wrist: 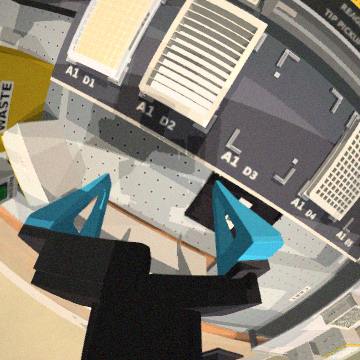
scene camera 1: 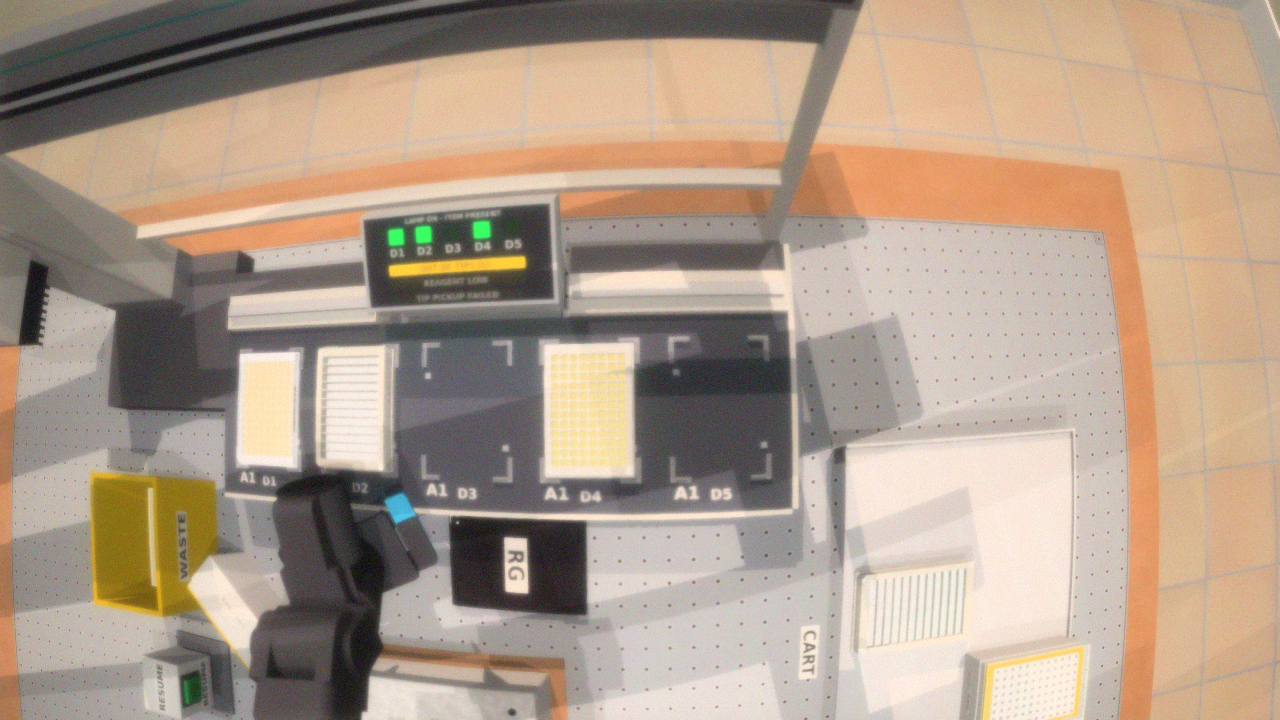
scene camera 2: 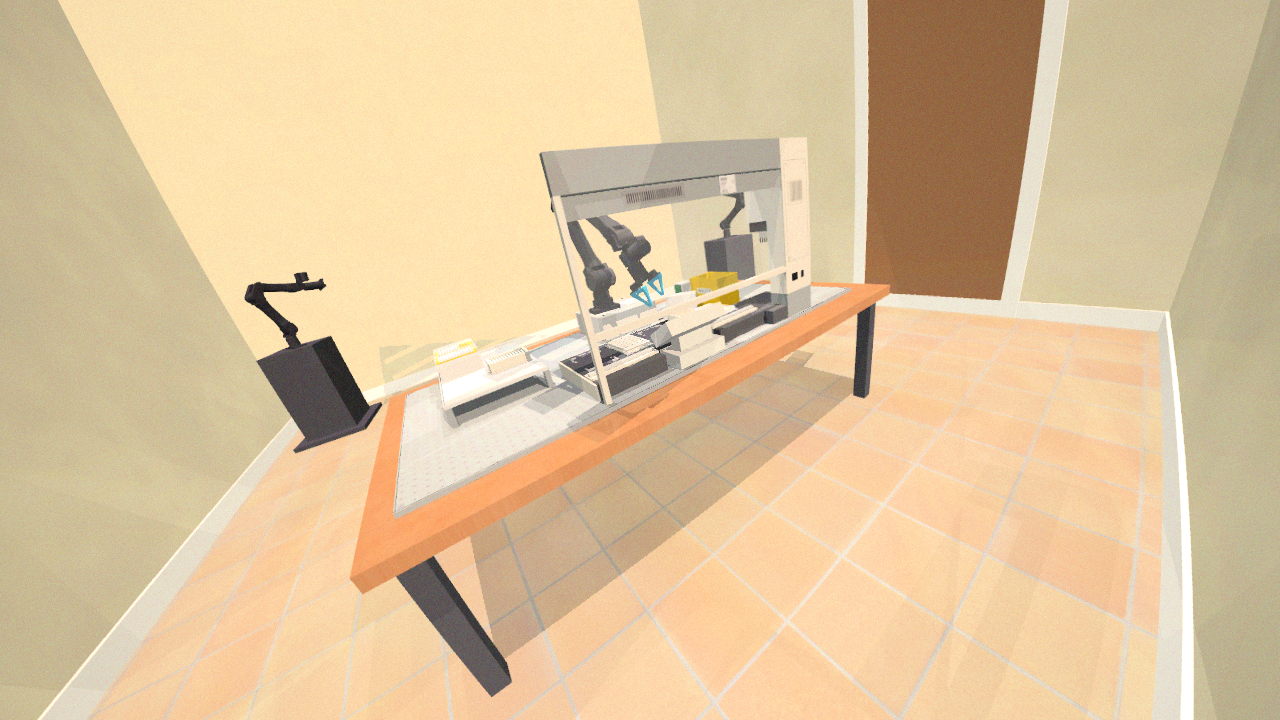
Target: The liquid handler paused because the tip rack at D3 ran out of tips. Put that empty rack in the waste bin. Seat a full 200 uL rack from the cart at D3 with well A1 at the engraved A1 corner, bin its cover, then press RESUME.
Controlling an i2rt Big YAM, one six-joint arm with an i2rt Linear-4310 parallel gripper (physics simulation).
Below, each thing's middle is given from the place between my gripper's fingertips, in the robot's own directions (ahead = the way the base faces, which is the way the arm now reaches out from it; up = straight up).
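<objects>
Counted from my hand: black plate marked RG (wrist: 264, 210), 140 mm to the right of it, 20 mm behind, 120 mm below; RESUME button box (scene camera 1: 197, 671), 280 mm to the left of it, 270 mm behind, 70 mm below; yellow WASTE bin (scene camera 1: 185, 524), 320 mm to the left of it, 100 mm behind, 50 mm below. Farthest from my hand of the things named here, going by their middles: RESUME button box.
</objects>
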